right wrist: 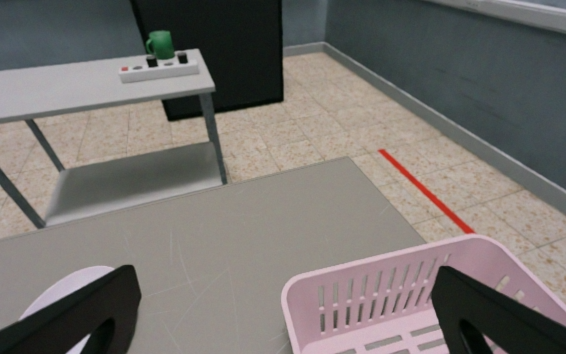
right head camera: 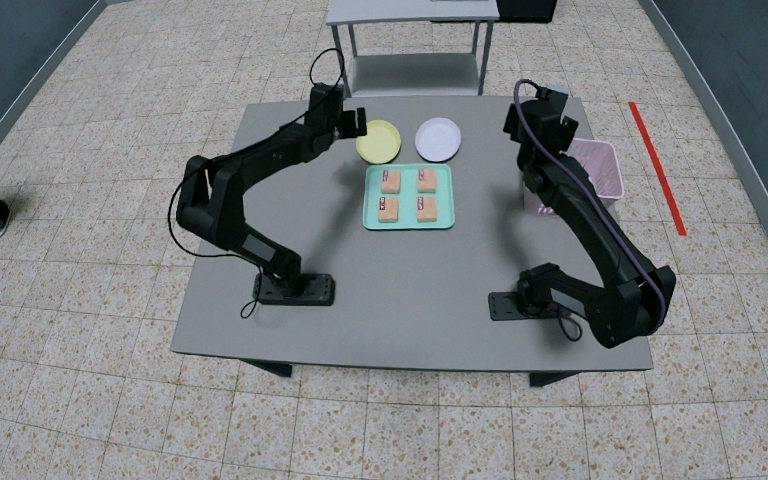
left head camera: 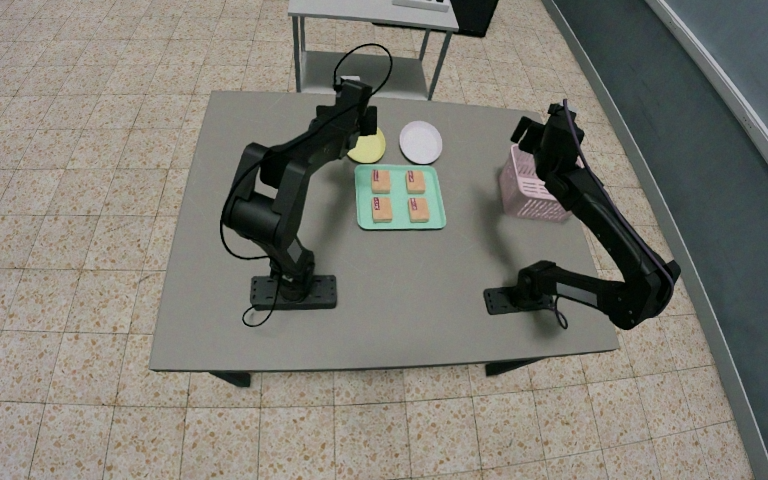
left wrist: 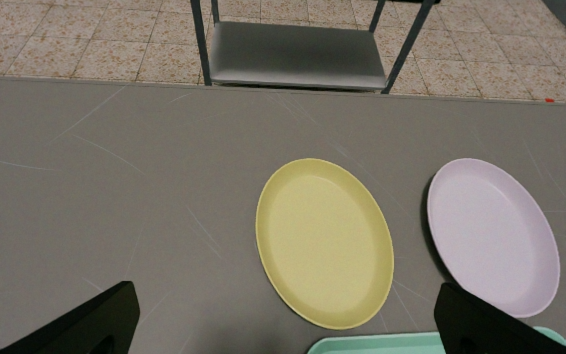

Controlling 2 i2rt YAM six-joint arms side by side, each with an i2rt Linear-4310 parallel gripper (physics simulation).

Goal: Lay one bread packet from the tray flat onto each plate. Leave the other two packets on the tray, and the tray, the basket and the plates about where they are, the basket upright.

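Seen in the pictures: left gripper, fingertip midpoint: (right head camera: 345, 118) (left wrist: 286, 296); right gripper, fingertip midpoint: (right wrist: 286, 279) (left head camera: 540, 125); left arm's base at its link origin: (right head camera: 292, 287) (left head camera: 294, 290); right arm's base at its link origin: (right head camera: 529, 305) (left head camera: 518, 299).
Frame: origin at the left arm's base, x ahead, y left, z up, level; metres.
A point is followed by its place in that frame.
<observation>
Four tan bread packets with red labels (left head camera: 380, 181) {x 0.327, y -0.232, z -0.008 m} (right head camera: 427, 180) {x 0.328, y -0.342, z -0.008 m} lie flat in two rows on the green tray (left head camera: 399, 195) {x 0.299, y -0.290, z -0.036 m} (right head camera: 408, 195) {x 0.297, y -0.287, z -0.036 m} (left wrist: 380, 342) {x 0.394, y -0.232, z -0.027 m}. Behind the tray stand a yellow plate (left head camera: 369, 148) {x 0.476, y -0.213, z -0.036 m} (right head camera: 378, 142) {x 0.504, y -0.191, z -0.036 m} (left wrist: 325, 250) {x 0.482, y -0.195, z -0.036 m} and a lilac plate (left head camera: 420, 142) {x 0.511, y -0.382, z -0.037 m} (right head camera: 437, 139) {x 0.512, y -0.378, z -0.037 m} (left wrist: 492, 240) {x 0.490, y -0.388, z -0.036 m} (right wrist: 75, 287) {x 0.576, y -0.370, z -0.034 m}, both empty. A pink basket (left head camera: 509, 186) {x 0.295, y -0.611, z 0.029 m} (right head camera: 617, 172) {x 0.283, y -0.837, z 0.086 m} (right wrist: 380, 263) {x 0.393, y -0.724, z 0.083 m} stands upright at the right. My left gripper (left wrist: 286, 296) {x 0.399, y -0.130, z 0.172 m} is open and empty, raised near the yellow plate, partly covering it in the left head view. My right gripper (right wrist: 286, 279) {x 0.308, y -0.590, z 0.267 m} is open and empty, raised near the basket.
The grey table (left head camera: 396, 294) {x -0.002, y -0.252, z -0.040 m} (right head camera: 396, 294) {x -0.001, y -0.259, z -0.039 m} carries both arm bases near its front. Beyond its back edge stands a shelf table (left head camera: 368, 16) (right head camera: 407, 11) (right wrist: 90, 82), with a power strip (right wrist: 160, 72) and a green mug (right wrist: 162, 46) on top.
</observation>
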